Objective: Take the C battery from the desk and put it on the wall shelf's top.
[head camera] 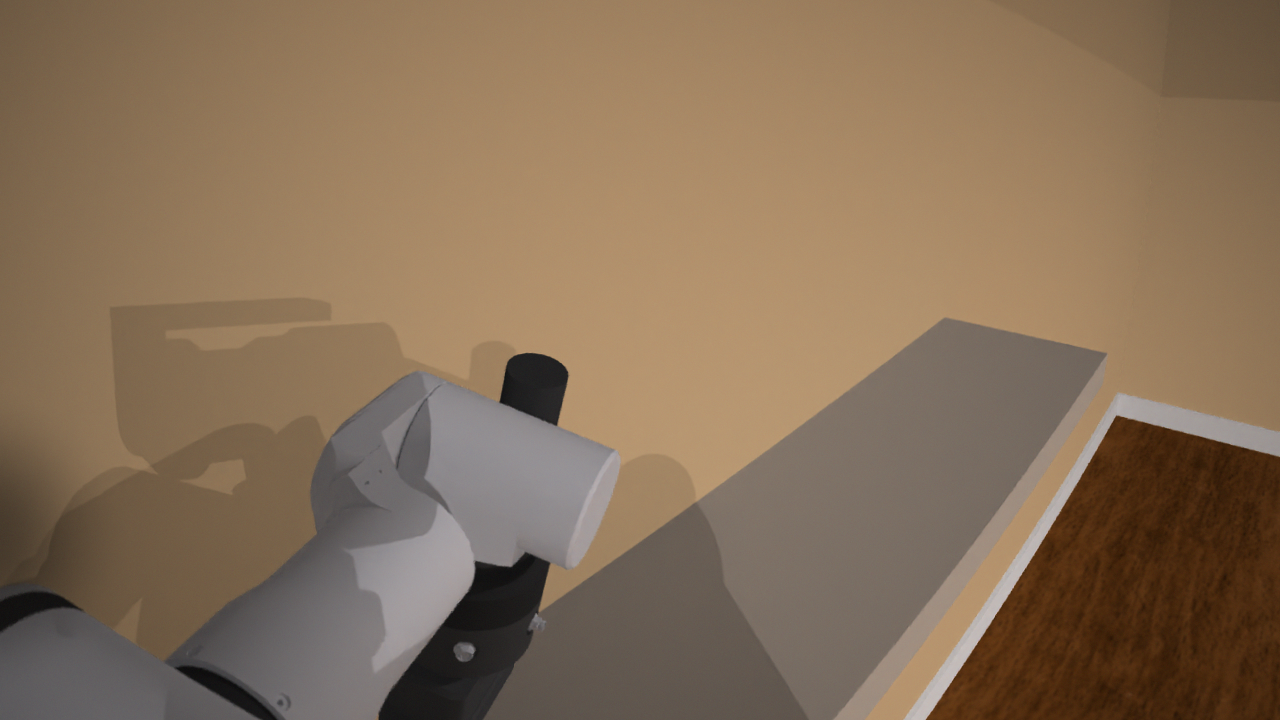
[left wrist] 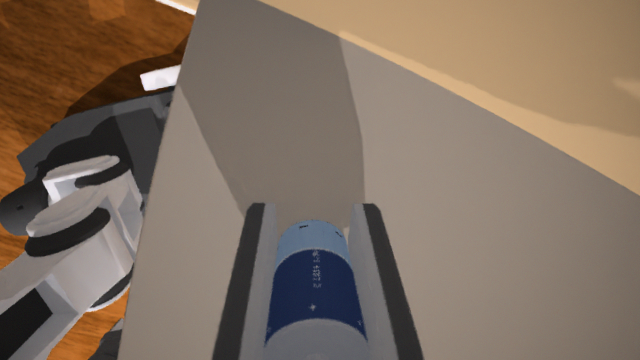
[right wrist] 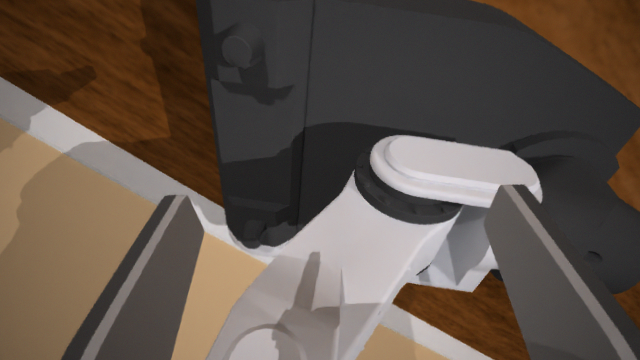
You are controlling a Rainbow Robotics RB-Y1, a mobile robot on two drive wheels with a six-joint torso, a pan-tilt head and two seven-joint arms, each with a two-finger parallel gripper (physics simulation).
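Frame: origin at the robot's base, x back, y right, z up, level; centimetres.
Seen in the pictures: left gripper, fingertip midpoint: (left wrist: 313, 221); right gripper, fingertip midpoint: (right wrist: 340, 209).
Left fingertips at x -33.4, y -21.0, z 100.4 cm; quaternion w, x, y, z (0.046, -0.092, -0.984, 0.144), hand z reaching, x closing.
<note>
A point is followed by its place in that frame.
The C battery (left wrist: 315, 285) {y -21.0, x -33.2, z 103.6 cm}, dark blue with a light blue end and a grey end, is between the fingers of my left gripper (left wrist: 313, 221) {y -21.0, x -33.4, z 100.4 cm}, which is shut on it. The wall shelf's flat grey-brown top (head camera: 859, 483) {y 11.3, x -72.9, z 100.1 cm} (left wrist: 450, 200) {y -20.5, x -38.7, z 100.1 cm} lies below the battery in the left wrist view. Whether they touch cannot be told. In the head camera my left fingers and the battery are out of view below the wrist, over the near part of the shelf. My right gripper (right wrist: 340, 209) {y 24.1, x 13.2, z 52.8 cm} is wide open and empty. The desk does not show.
The tan wall (head camera: 671, 205) {y -7.1, x -66.0, z 130.6 cm} (left wrist: 525, 50) runs along the shelf's back edge. Wooden floor (head camera: 1163, 555) {y 123.6, x -203.5, z 0.0 cm} with white skirting (head camera: 1002, 582) {y 66.9, x -179.4, z 9.0 cm} lies past its front edge. The robot's dark base (left wrist: 142, 132) {y -12.9, x 12.8, z 17.0 cm} (right wrist: 400, 75) {y 14.5, x 20.1, z 16.9 cm} and white arm parts (left wrist: 90, 260) (right wrist: 320, 280) are near the shelf.
</note>
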